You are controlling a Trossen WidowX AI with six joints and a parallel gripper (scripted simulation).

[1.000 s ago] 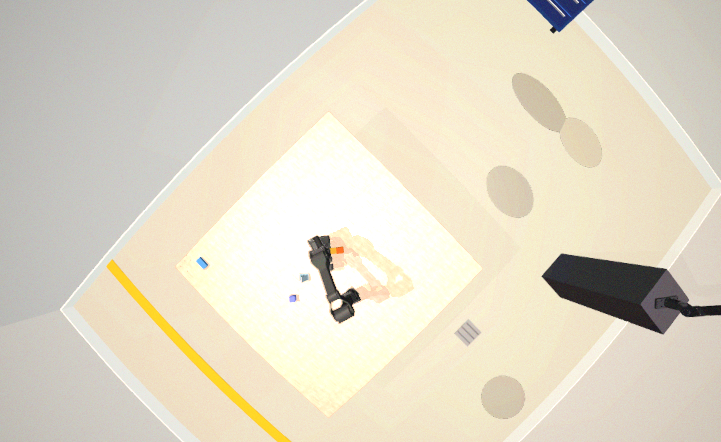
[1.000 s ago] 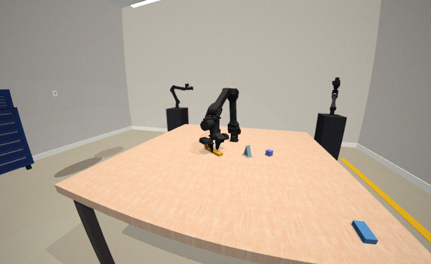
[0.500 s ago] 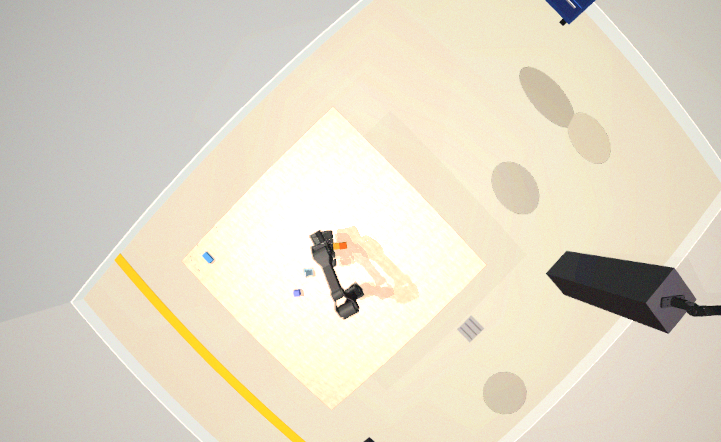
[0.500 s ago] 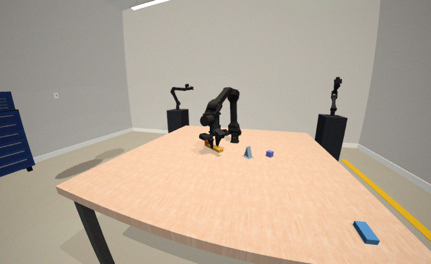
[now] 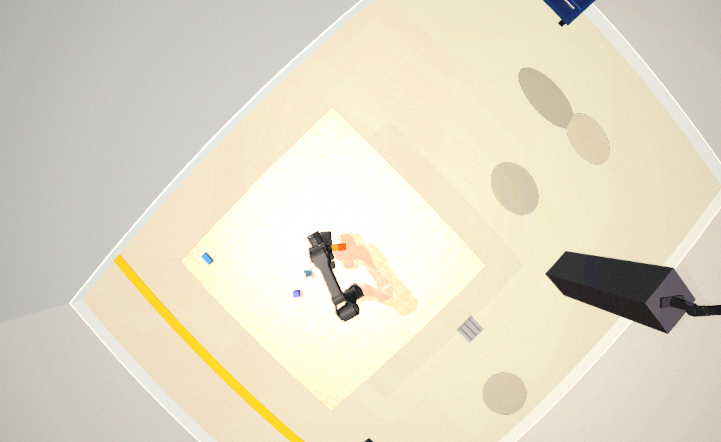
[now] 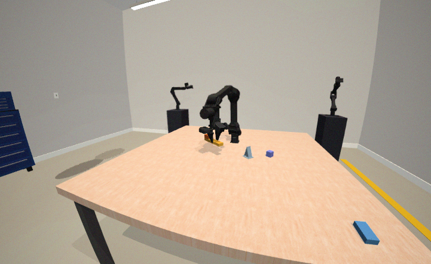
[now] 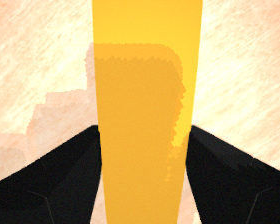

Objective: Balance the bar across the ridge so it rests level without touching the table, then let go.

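My gripper tip is now 330 mm to the right of the small purple cube, 60 mm above it and 50 mm past it. Round my gripper tip: flat blue block (580 mm to the left, 460 mm ahead, 70 mm below); yellow bar (30 mm to the right, 30 mm behind, 10 mm above).
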